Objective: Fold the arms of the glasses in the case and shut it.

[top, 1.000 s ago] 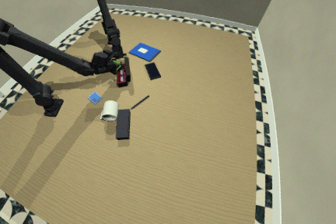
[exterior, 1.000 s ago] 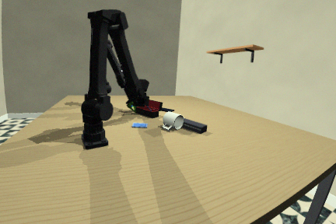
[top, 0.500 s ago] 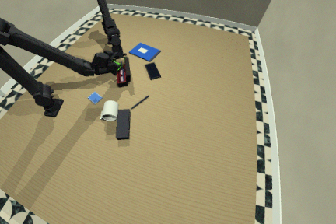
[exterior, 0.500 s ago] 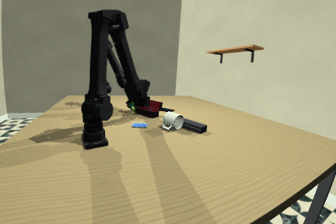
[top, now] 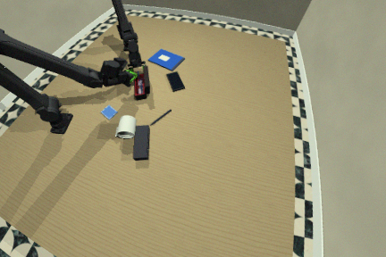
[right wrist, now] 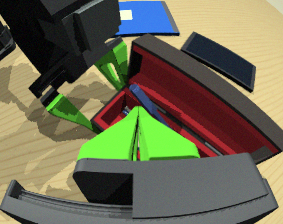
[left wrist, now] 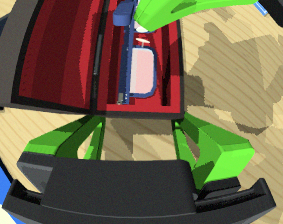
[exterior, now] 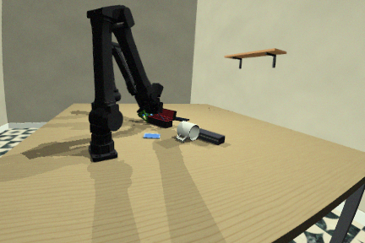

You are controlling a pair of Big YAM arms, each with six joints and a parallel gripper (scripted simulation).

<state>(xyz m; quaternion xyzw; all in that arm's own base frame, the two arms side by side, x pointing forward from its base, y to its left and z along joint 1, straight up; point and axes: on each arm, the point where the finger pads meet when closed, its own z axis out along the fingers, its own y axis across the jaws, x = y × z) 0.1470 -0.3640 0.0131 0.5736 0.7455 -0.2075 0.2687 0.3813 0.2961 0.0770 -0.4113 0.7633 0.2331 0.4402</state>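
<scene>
Now: the glasses case 50 mm ahead of my right hand, 10 mm to the right of it and 30 mm below it.
</scene>
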